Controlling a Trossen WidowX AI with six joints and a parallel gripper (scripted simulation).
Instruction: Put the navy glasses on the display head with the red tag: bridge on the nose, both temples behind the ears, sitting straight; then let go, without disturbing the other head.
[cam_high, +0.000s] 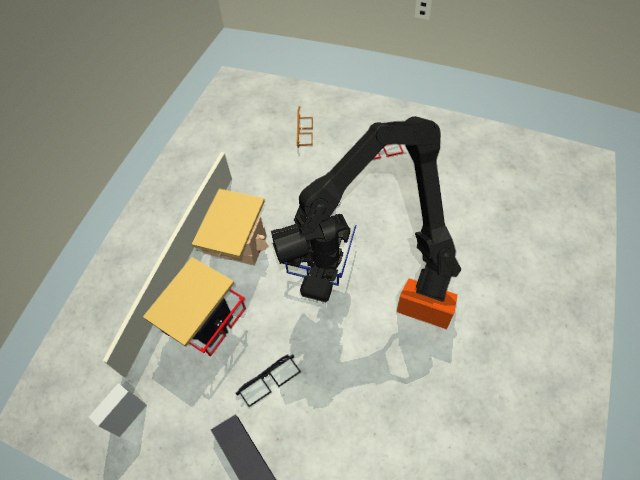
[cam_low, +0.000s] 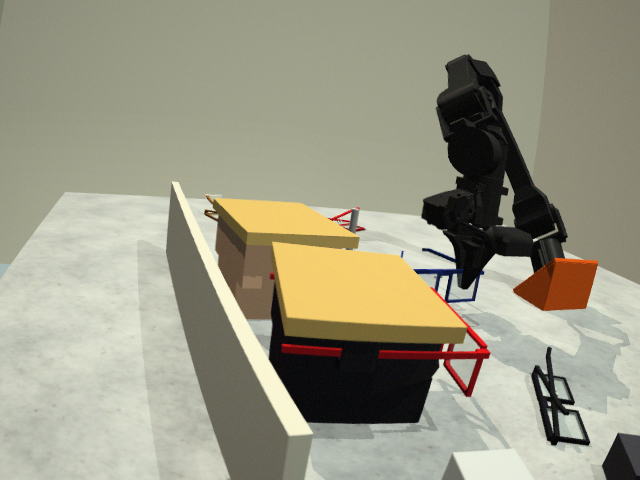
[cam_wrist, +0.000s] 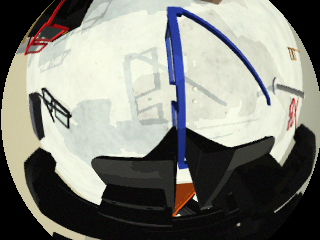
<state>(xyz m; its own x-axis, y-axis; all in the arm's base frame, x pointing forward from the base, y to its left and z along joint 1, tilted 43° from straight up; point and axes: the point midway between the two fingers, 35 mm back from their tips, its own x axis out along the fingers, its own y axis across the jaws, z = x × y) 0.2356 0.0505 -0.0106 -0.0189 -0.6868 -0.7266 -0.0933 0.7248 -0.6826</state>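
My gripper tip is now 80 mm short of the grey post, 230 mm to the left of it and 10 mm above it. The rest, counted from my gripper tip: black head: 220 mm ahead, 200 mm to the left, 20 mm above; cream board: 360 mm ahead, 90 mm to the left, 20 mm above; tan head: 230 mm ahead, 30 mm to the right, 20 mm above.
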